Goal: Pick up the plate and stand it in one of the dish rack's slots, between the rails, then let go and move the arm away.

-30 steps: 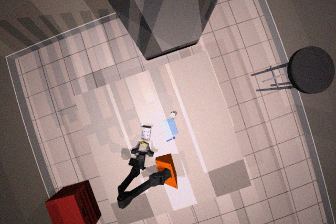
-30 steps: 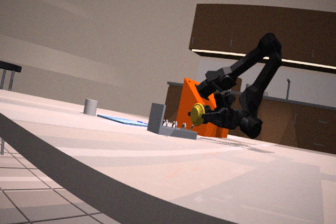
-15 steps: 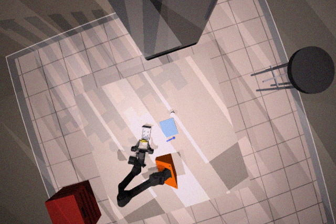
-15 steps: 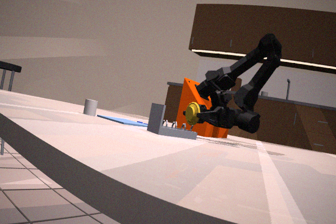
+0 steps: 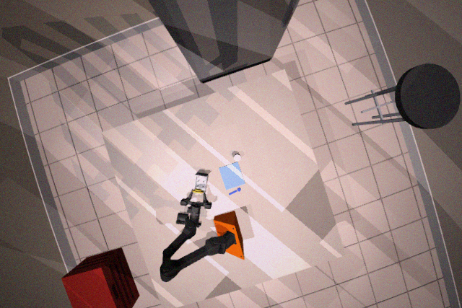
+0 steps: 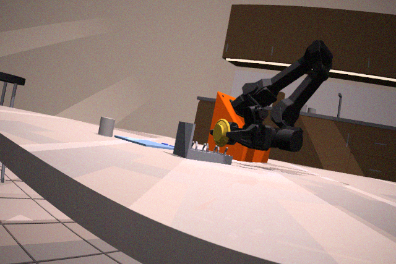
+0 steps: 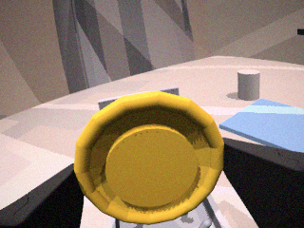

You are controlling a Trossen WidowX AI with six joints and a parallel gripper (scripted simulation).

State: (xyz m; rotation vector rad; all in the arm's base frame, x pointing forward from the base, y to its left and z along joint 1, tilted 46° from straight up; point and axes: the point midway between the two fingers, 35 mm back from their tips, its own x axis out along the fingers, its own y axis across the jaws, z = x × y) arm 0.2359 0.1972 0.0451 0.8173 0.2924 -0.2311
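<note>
Now: the grey dish rack 50 mm below my gripper tip, 30 mm ahead of it and 10 mm to the right of it. Also, from my gripper tip: yellow plate (10 mm behind); blue spoon (220 mm to the right, 70 mm below, 70 mm behind); light blue mat (220 mm to the right, 70 mm below, 30 mm ahead).
</note>
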